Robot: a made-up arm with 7 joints. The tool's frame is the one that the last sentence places.
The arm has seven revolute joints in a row. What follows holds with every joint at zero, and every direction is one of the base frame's.
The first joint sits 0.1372 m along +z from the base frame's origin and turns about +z.
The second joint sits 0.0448 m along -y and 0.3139 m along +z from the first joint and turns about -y.
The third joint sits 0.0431 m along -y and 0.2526 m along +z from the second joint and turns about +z.
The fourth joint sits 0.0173 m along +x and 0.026 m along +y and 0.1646 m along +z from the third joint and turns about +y.
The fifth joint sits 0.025 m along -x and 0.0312 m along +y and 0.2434 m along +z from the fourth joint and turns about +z.
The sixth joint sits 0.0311 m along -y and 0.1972 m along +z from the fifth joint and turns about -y.
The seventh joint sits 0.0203 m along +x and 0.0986 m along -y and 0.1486 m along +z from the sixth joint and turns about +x.
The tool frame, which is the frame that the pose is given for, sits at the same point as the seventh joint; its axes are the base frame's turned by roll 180, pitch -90 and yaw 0 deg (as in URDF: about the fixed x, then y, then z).
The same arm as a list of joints. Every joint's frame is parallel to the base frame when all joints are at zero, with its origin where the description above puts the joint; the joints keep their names.
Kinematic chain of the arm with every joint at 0, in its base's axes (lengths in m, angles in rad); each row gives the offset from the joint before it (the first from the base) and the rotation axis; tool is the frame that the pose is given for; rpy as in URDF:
joint 1: xyz 0 0 0.1372 axis +z
joint 2: xyz 0 -0.0448 0.3139 axis -y
joint 3: xyz 0 -0.0431 0.2526 axis +z
joint 4: xyz 0.0173 0.026 0.1646 axis +y
joint 5: xyz -0.025 0.0312 0.2434 axis +z
joint 6: xyz 0 -0.0311 0.1972 axis -y
joint 7: xyz 0.0203 -0.0986 0.1486 axis +x
tool: xyz 0 0 0 rpy 3.1416 -1.5708 0

